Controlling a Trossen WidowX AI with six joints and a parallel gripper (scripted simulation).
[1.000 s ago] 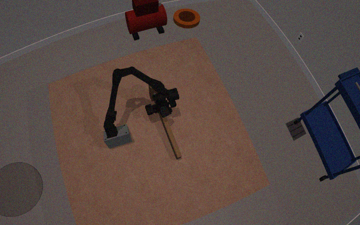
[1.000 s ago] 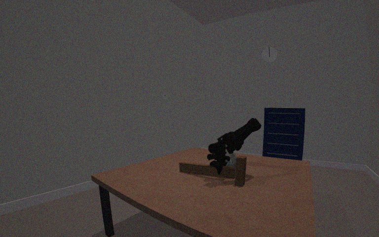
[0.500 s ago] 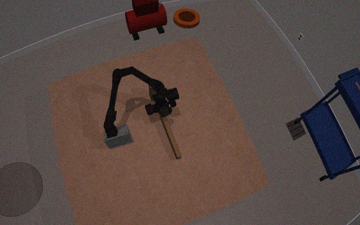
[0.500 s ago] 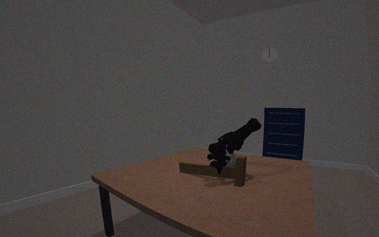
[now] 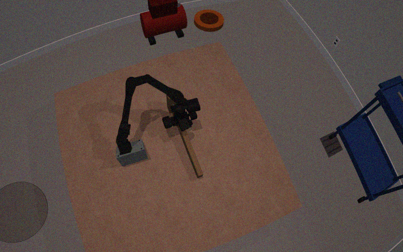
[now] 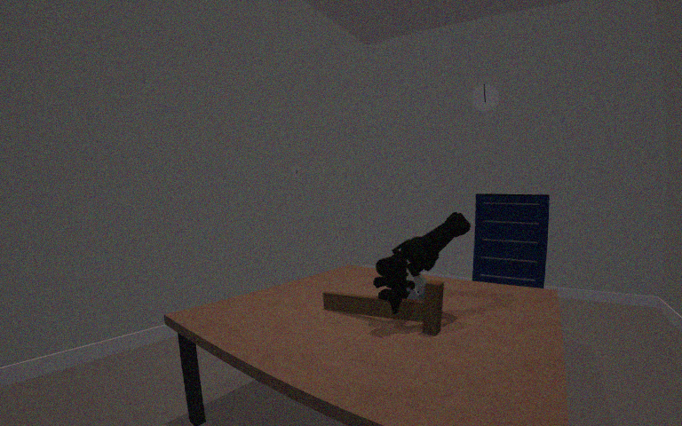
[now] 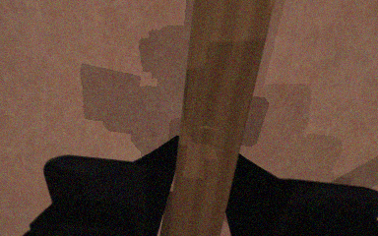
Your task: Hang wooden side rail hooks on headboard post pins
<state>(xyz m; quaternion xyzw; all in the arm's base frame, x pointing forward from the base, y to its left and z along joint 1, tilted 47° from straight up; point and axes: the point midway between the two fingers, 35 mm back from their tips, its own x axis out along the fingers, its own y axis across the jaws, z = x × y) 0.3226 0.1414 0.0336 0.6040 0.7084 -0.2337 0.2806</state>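
The headboard post lies 13 cm to the left of my gripper tip, 4 cm above it and 2 cm behind it.
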